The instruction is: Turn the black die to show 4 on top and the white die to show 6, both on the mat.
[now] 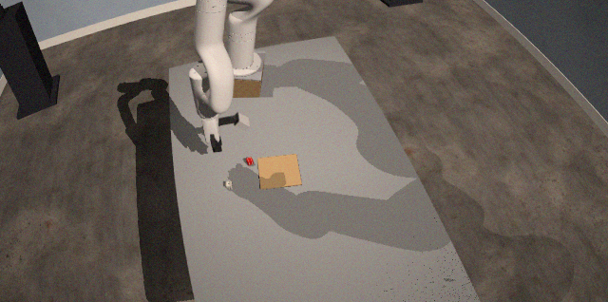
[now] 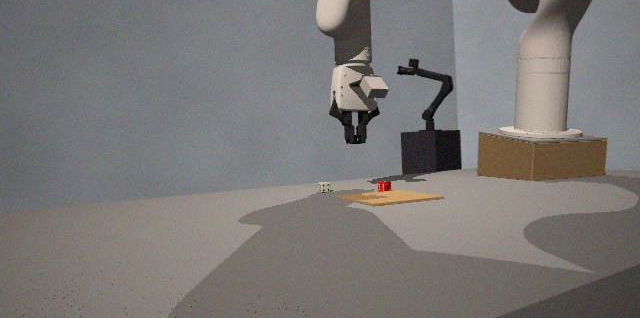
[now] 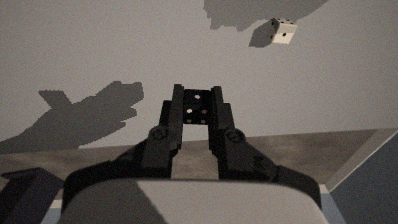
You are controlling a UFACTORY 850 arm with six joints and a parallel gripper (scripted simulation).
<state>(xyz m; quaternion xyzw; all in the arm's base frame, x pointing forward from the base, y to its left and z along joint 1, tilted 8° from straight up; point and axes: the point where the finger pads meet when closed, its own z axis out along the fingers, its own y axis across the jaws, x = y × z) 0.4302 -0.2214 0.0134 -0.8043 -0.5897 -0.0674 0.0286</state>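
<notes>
The tan mat is 180 mm to the left of my hand, 120 mm below it and 100 mm ahead of it. Round my hand: red die (110 mm below, 100 mm to the left, 20 mm ahead); black die (10 mm below); white die (110 mm below, 100 mm ahead).
</notes>
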